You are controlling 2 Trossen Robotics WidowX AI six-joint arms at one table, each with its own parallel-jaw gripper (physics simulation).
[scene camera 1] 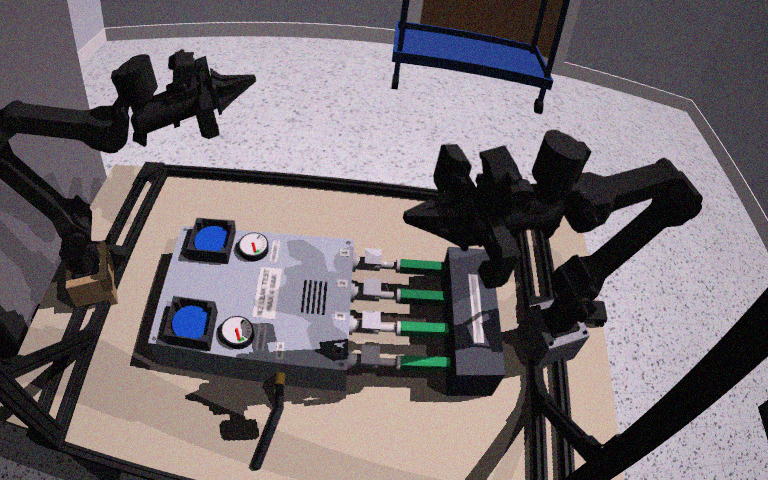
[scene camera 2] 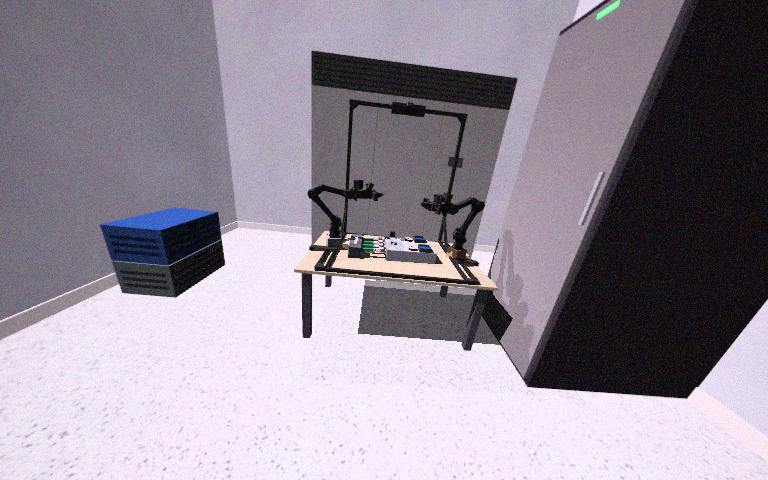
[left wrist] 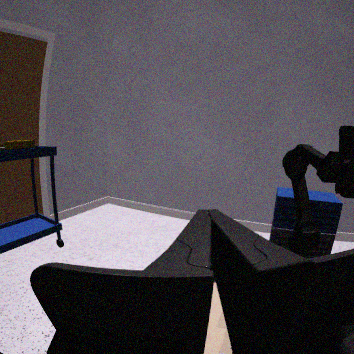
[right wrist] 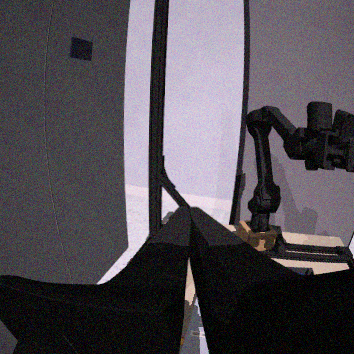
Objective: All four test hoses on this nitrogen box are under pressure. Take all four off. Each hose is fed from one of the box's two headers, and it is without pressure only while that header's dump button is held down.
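Seen in the pictures: left gripper, fingertip midpoint: [scene camera 1: 255,77] [scene camera 2: 421,203] [left wrist: 206,218]; right gripper, fingertip midpoint: [scene camera 1: 404,217] [scene camera 2: 383,194] [right wrist: 186,216]; left arm's base, origin of the base link: [scene camera 1: 85,264] [scene camera 2: 457,248] [right wrist: 257,226]; right arm's base, origin of the base link: [scene camera 1: 560,320] [scene camera 2: 333,236].
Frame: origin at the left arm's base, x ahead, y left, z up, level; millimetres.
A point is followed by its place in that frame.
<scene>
The nitrogen box [scene camera 1: 294,254] {z -4, x 438, y -95 mm} [scene camera 2: 408,255] {z -34, x 414, y -32 mm} lies on the table. Two blue dump buttons, the upper one [scene camera 1: 210,238] {z 12, x 288, y -24 mm} and the lower one [scene camera 1: 189,321] {z 12, x 214, y -200 mm}, sit in black guards with no gripper on them. Beside them are an upper gauge [scene camera 1: 252,245] {z 12, x 365, y -65 mm} and a lower gauge [scene camera 1: 235,331] {z 11, x 291, y -239 mm} with red needles. Four green hoses [scene camera 1: 421,264] {z -18, x 657, y -173 mm} [scene camera 1: 421,294] {z -20, x 629, y -235 mm} [scene camera 1: 421,327] {z -19, x 599, y -301 mm} [scene camera 1: 424,361] {z -19, x 576, y -366 mm} lie between white fittings at the box's right side and a dark block [scene camera 1: 459,339] {z -4, x 644, y -355 mm}; the lowest fitting is in shadow. My left gripper [scene camera 1: 253,78] {z 332, x 394, y -10 mm} [left wrist: 206,218] {z 332, x 394, y -10 mm} is shut and empty, high beyond the box. My right gripper [scene camera 1: 407,216] {z 326, x 494, y -356 mm} [right wrist: 186,216] {z 326, x 494, y -356 mm} is shut and empty, above the hose side.
A black tube [scene camera 1: 267,433] {z -70, x 290, y -399 mm} runs from a brass fitting [scene camera 1: 279,378] {z -35, x 341, y -318 mm} at the box's front. Black rails [scene camera 1: 294,180] {z -67, x 510, y 169 mm} edge the table [scene camera 1: 362,447] {z -84, x 434, y -463 mm}. A blue cart [scene camera 1: 470,56] stands beyond. Blue and grey crates [scene camera 2: 138,246] stand on the floor at the left in scene camera 2.
</scene>
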